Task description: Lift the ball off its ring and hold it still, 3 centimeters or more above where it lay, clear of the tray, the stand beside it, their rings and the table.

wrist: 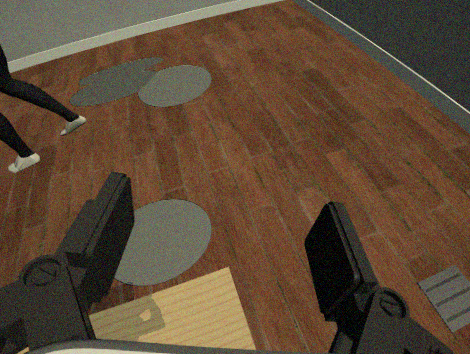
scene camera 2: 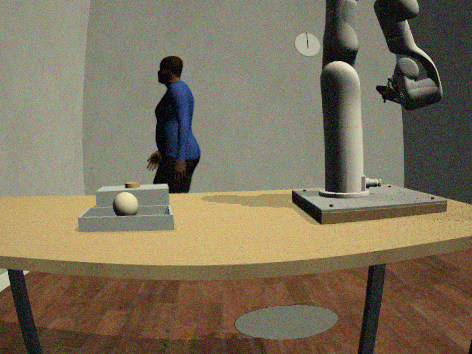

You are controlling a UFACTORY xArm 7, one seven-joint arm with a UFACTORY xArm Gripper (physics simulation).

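Places are measured from the arm's base along level axes (x right, y up, z back), in metres.
Where they show: gripper, between the fingertips: (wrist: 226, 210) (scene camera 2: 396, 102); arm's base, origin of its link: (scene camera 2: 344, 194).
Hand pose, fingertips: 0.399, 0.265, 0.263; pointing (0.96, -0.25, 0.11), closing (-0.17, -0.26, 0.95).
Each offset is from my fingertips to the centre of the thing, as dx, dy, dz. "pt": to the spot under its first point. Level surfaces: height alone.
A cream ball @(-0.604, -0.256, -0.707) (scene camera 2: 125, 204) sits in a low grey tray @(-0.604, -0.280, -0.707) (scene camera 2: 150, 223) on the left part of the table. The tray's front wall hides the ball's underside and the ring under it. A grey stand (scene camera 2: 156, 196) is right behind the tray, with a small orange-brown ring @(pt -0.394, -0.235, -0.781) (scene camera 2: 132, 185) on its top. My gripper (scene camera 2: 383, 93) (wrist: 226, 210) is open, with wide-apart fingers and no object between them. It is high up at the right, beyond the arm's base column and far from the ball. The ball, tray and stand do not show in the wrist view.
The wooden table @(dy -0.294) (scene camera 2: 225, 240) (wrist: 210, 315) carries the arm's base plate (scene camera 2: 370, 202) at its right. A person in a blue top (scene camera 2: 175, 120) stands behind the table; their legs show in the wrist view. Grey discs (wrist: 175, 86) lie on the floor, with a slatted grey panel (wrist: 450, 295) at the right.
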